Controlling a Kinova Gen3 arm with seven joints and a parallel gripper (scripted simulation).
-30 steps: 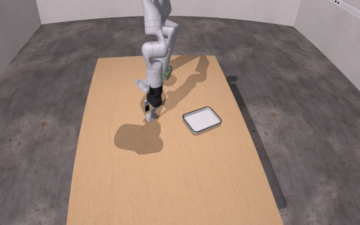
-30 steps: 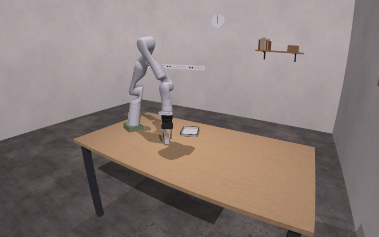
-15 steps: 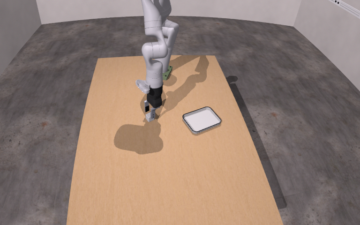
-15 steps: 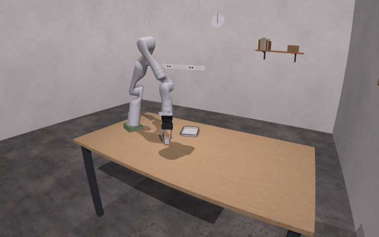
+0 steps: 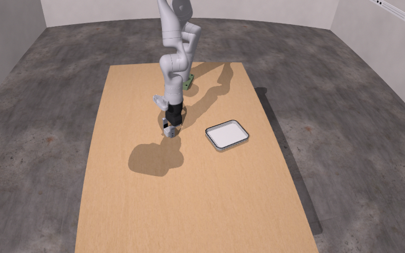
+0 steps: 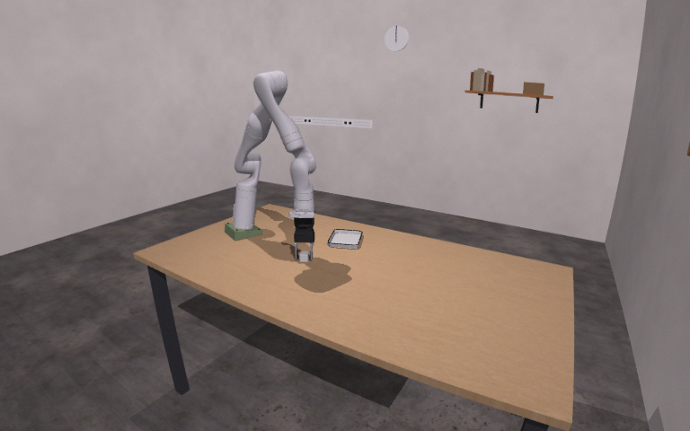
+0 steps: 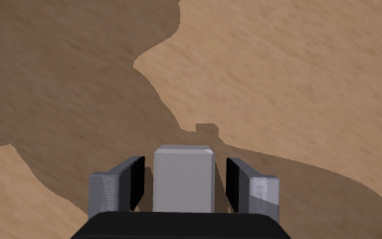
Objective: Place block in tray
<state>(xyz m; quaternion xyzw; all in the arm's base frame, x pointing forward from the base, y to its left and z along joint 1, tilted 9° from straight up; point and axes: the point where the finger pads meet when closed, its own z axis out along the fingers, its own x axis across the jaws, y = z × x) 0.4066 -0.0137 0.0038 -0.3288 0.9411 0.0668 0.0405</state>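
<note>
Now: the block 10 mm below my hand. Round my hand: white tray 10 mm behind, 260 mm to the left, 10 mm below.
</note>
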